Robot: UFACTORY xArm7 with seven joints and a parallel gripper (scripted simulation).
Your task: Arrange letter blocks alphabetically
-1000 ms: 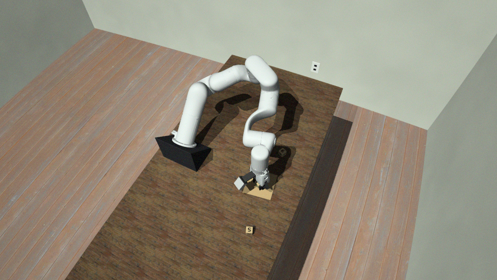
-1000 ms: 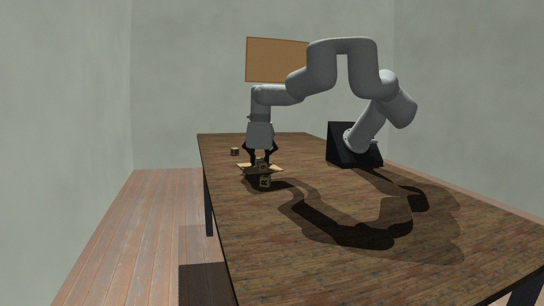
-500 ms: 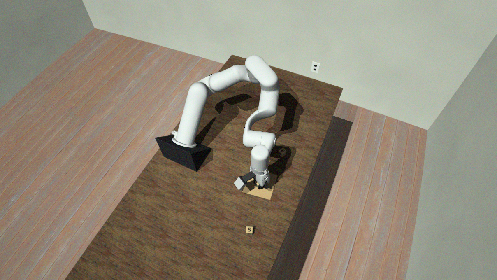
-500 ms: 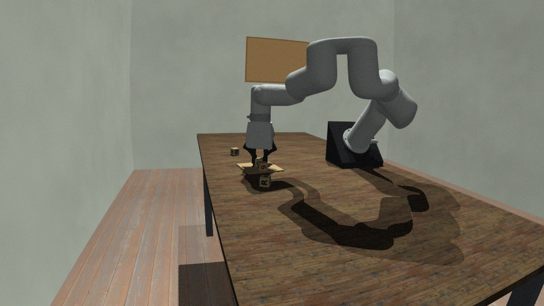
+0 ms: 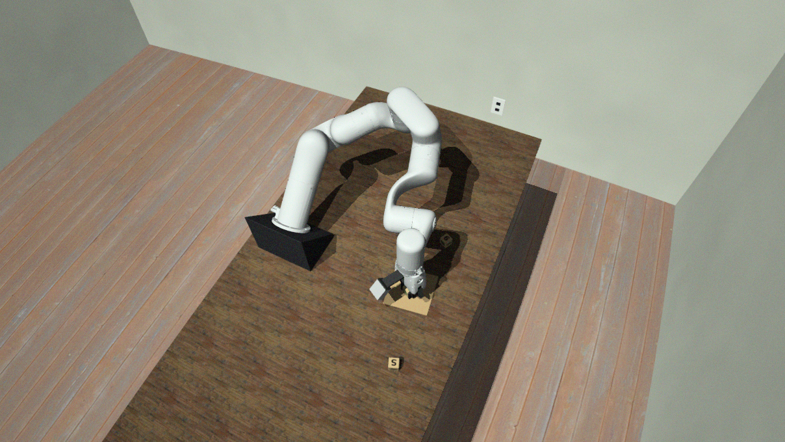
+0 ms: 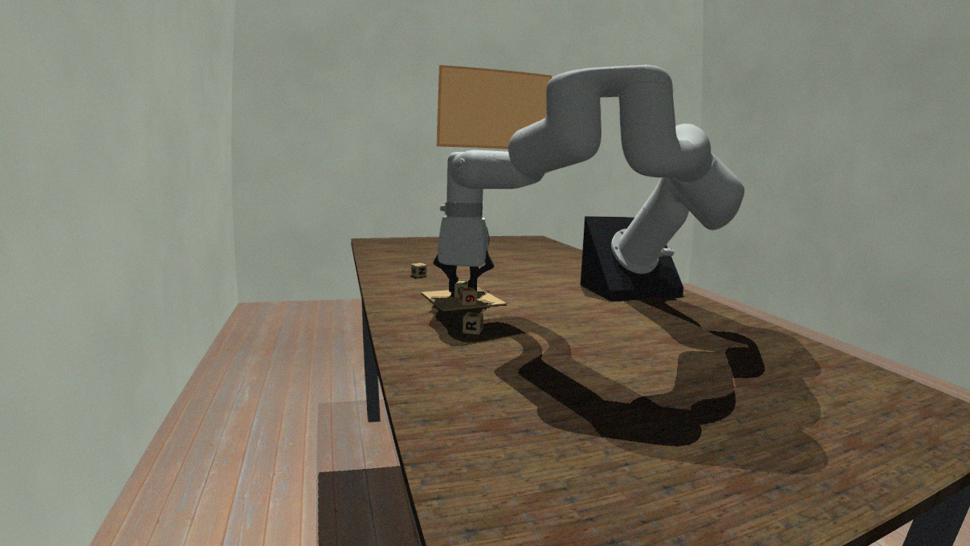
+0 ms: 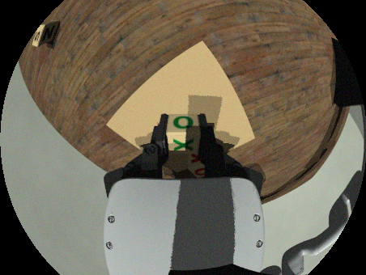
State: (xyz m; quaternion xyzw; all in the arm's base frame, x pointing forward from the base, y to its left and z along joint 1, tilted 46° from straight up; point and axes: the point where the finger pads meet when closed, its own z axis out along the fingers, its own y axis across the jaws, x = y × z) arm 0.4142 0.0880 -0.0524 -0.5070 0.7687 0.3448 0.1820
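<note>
My hand is 1 cm to the right of the tan mat and 2 cm above it. The rest, counted from my hand: S block (8 cm ahead, 23 cm to the right, 1 cm below); red-marked block (6 cm to the left, 1 cm below).
</note>
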